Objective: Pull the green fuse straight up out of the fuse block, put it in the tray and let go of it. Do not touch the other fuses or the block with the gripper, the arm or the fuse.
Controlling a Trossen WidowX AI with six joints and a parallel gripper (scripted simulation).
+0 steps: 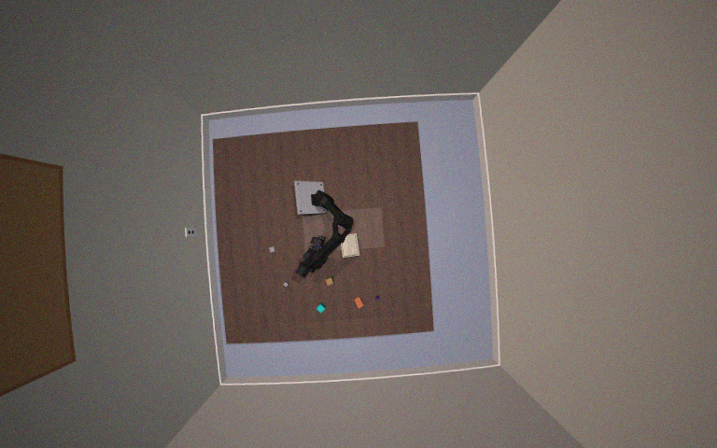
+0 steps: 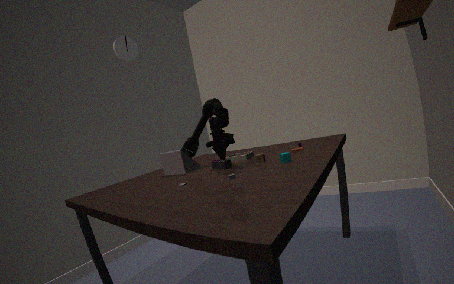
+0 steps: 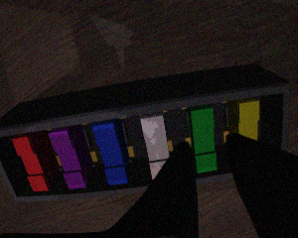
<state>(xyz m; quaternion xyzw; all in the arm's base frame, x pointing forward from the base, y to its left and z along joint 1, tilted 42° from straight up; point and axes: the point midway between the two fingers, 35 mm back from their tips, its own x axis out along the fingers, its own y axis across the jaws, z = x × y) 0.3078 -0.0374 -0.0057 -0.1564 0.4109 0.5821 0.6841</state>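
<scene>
Right now my gripper tip is 20 mm above the green fuse. Also, from my gripper tip: white tray 20 mm behind, 200 mm to the left, 40 mm below; then tan cube 180 mm ahead, 60 mm to the left, 30 mm below; then teal cube 330 mm ahead, 10 mm to the right, 30 mm below.
</scene>
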